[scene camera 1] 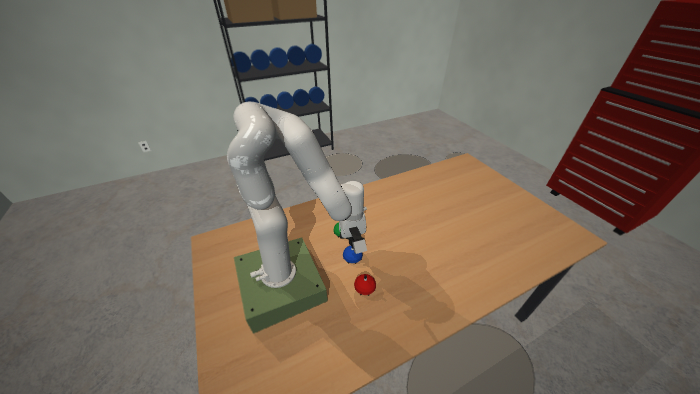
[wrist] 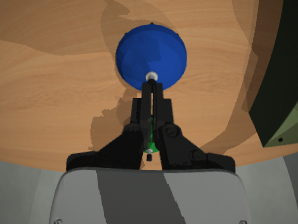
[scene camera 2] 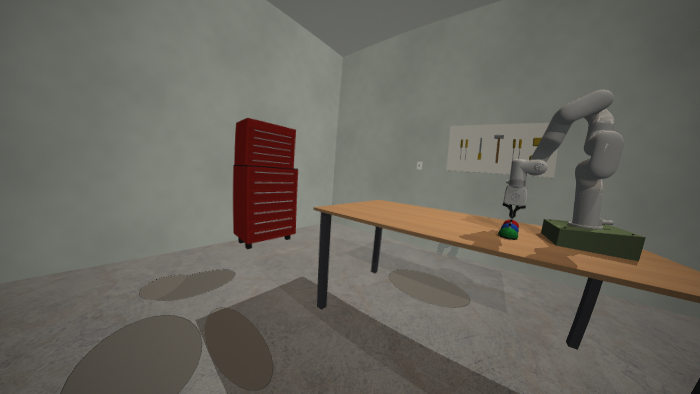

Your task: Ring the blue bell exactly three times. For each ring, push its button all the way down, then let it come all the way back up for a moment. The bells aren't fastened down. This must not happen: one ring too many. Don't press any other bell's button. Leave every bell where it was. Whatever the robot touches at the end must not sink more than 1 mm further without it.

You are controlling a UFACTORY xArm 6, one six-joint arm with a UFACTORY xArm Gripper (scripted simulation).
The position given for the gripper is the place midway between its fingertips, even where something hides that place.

In view: the gripper (wrist: 151, 95) and a blue bell (wrist: 151, 49).
